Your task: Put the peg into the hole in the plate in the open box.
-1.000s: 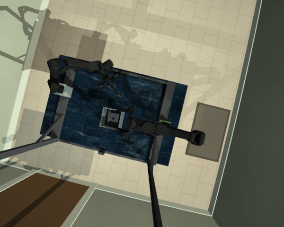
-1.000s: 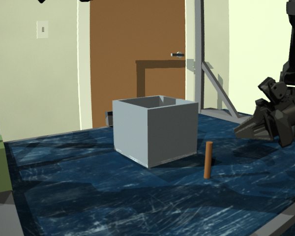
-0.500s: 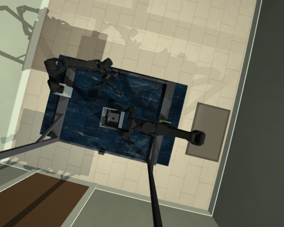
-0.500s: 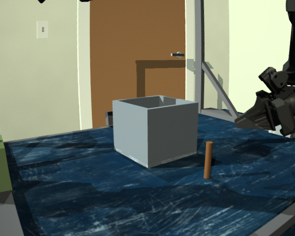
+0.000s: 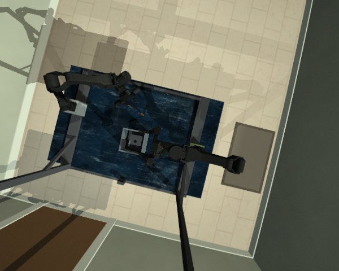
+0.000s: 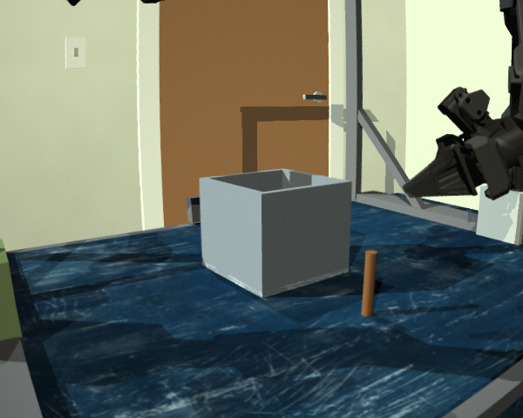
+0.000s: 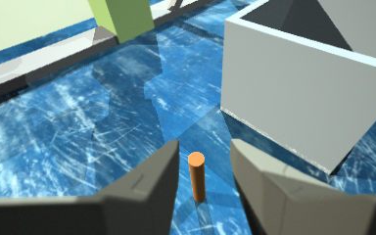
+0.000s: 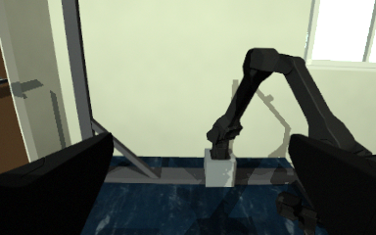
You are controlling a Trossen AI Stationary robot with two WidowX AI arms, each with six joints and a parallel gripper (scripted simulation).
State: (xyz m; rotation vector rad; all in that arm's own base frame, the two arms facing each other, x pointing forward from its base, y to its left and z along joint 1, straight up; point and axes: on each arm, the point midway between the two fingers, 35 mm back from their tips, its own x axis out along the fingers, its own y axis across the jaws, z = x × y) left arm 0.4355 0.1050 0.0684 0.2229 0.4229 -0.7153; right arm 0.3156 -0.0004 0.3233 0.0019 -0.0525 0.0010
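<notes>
The orange peg lies 16 cm ahead of my right hand, 13 cm to the left of it and 39 cm below it. From my right hand the other things lie so: grey plate (4 cm behind, 11 cm to the left, 38 cm below).
</notes>
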